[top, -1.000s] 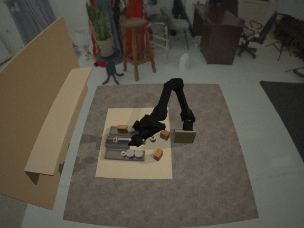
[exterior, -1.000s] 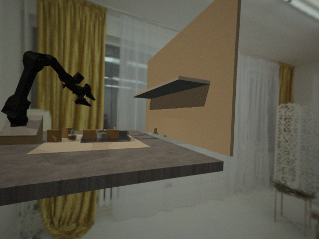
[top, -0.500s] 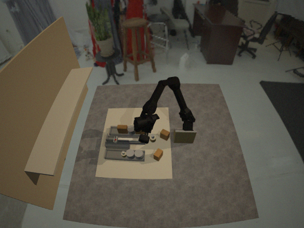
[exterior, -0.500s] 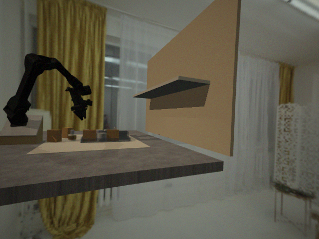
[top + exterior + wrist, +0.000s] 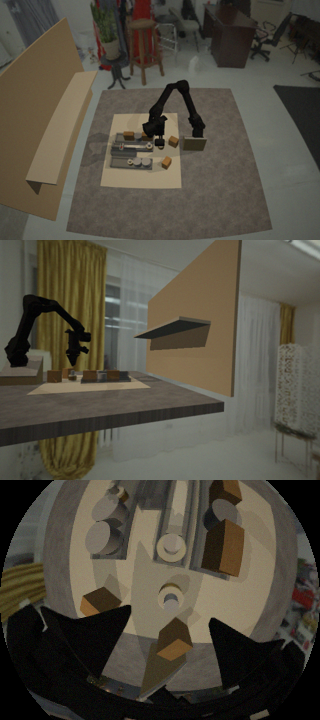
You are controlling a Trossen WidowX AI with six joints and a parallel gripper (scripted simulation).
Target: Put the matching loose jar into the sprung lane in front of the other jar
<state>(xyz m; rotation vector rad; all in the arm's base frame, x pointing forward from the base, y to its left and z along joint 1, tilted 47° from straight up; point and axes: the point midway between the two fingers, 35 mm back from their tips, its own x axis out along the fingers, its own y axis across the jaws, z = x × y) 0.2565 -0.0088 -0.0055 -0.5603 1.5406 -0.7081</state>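
Right now the beige mat is 13 cm ahead of my gripper tip, 10 cm below it and 2 cm to the right of it. Round my gripper tip: small pale jar 21 cm ahead, 12 cm to the left, 6 cm below; then wall shelf 58 cm ahead, 27 cm above, 3 cm to the right; then grey lane rack 23 cm ahead, 8 cm below, 2 cm to the left.
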